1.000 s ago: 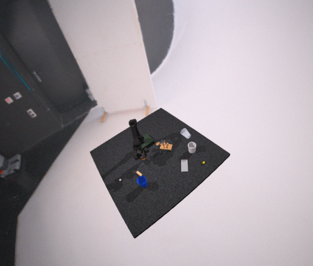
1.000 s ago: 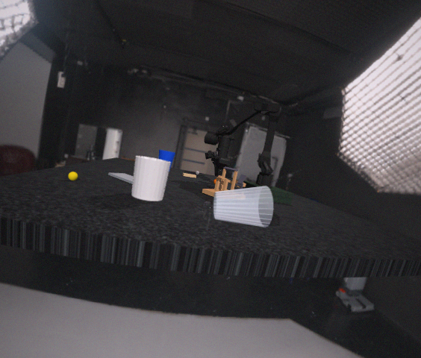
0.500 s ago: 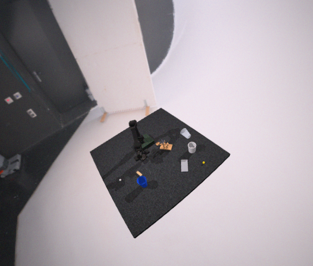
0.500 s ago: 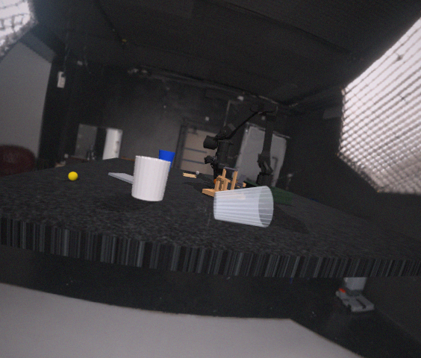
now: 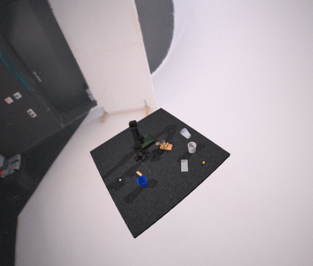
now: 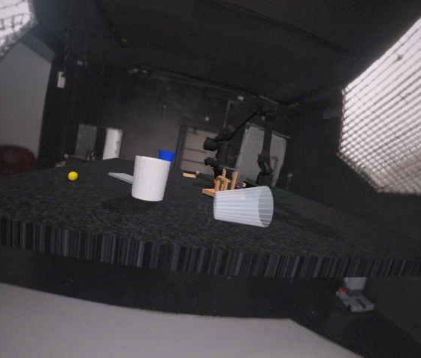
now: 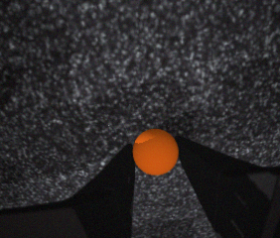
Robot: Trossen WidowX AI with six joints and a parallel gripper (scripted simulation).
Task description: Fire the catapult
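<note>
Now: the wooden catapult 29 cm to the left of my gripper tip, 4 cm above it and 2 cm behind it. Also, from my gripper tip: small wooden block: 14 cm ahead, 13 cm to the right; then blue cup: 29 cm ahead, 15 cm to the right, 2 cm above; then orange ball: 1 cm above.
</note>
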